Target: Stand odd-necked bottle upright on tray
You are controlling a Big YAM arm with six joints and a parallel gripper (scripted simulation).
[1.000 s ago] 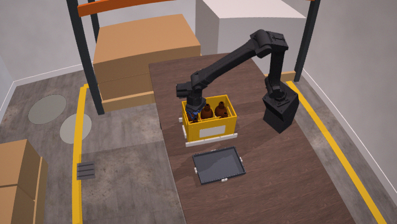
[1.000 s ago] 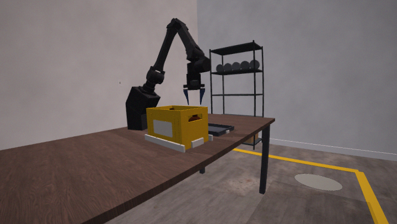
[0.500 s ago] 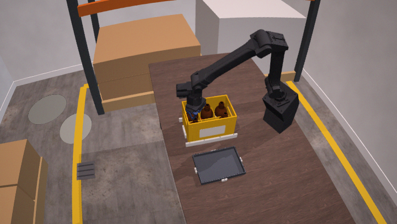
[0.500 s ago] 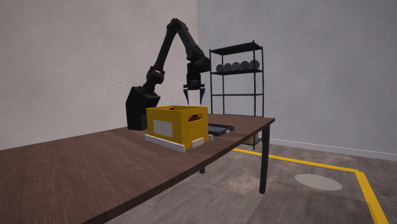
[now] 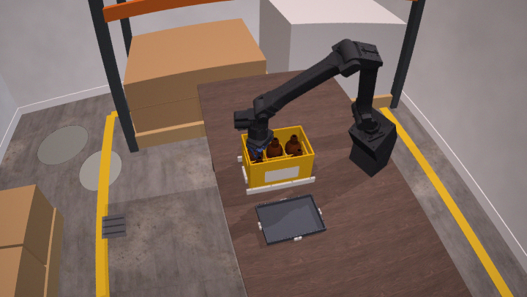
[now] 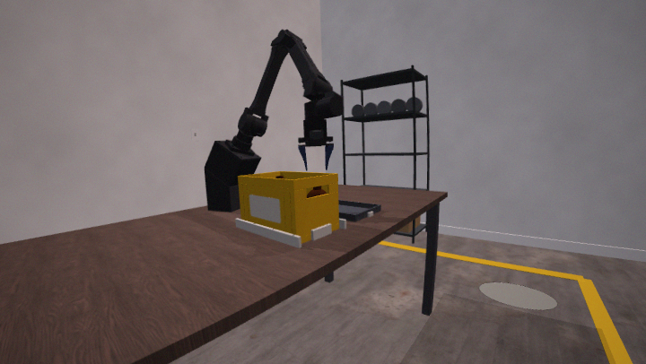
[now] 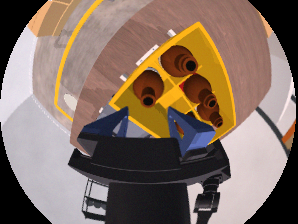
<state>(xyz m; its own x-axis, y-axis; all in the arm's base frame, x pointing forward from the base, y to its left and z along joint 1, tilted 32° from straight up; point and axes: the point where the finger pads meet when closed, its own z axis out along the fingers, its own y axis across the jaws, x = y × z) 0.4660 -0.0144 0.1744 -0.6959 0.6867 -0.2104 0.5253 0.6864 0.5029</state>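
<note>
My hand is 110 mm above the glass bottle. From my hand the other things lie so: dark tray: 110 mm behind, 210 mm to the left, 180 mm below; yellow crate: 80 mm behind, 60 mm to the right, 110 mm below.
</note>
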